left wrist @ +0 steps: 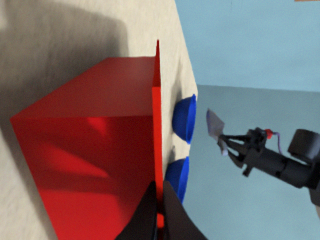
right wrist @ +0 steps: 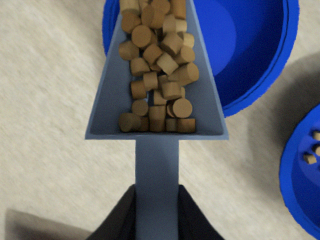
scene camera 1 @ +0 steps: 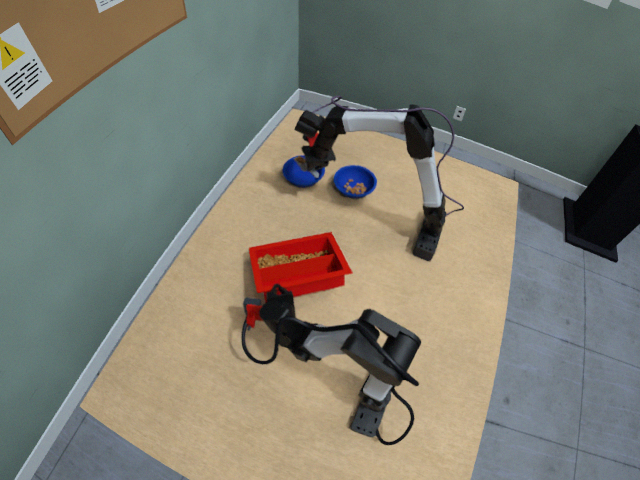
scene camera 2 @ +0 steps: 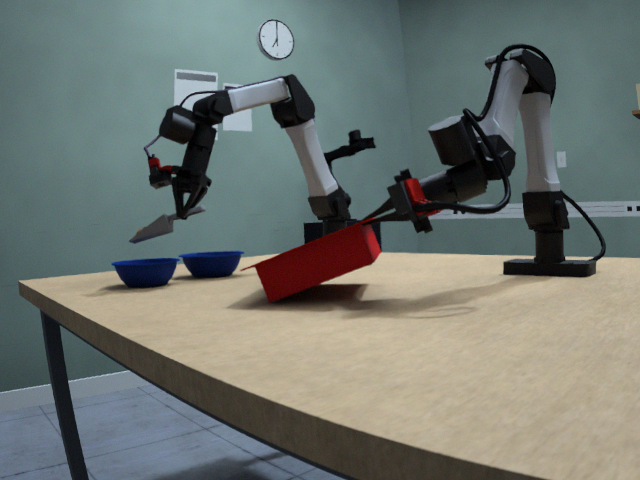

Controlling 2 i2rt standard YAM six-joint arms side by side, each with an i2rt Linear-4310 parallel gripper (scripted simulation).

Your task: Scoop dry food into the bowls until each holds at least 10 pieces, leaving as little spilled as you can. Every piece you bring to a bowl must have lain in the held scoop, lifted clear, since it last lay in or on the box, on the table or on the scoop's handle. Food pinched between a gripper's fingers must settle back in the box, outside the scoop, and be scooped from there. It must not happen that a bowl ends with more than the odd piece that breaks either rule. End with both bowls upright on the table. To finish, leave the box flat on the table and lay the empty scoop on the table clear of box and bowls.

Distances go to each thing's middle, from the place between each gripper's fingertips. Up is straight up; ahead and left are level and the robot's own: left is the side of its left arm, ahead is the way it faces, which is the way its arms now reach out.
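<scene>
Grey scoop (scene camera 2: 164,224): 460 mm to the right of my left hand, 120 mm ahead of it, 10 mm above it. My left hand is 10 mm past the red box (scene camera 2: 354,247), 120 mm to the left of it and 50 mm above it.
Counted from my right gripper (scene camera 2: 181,218), the red box is 100 mm behind, 320 mm to the left and 80 mm below. The right gripper is 30 mm short of the grey scoop, 30 mm to the left of it and 20 mm above it.
</scene>
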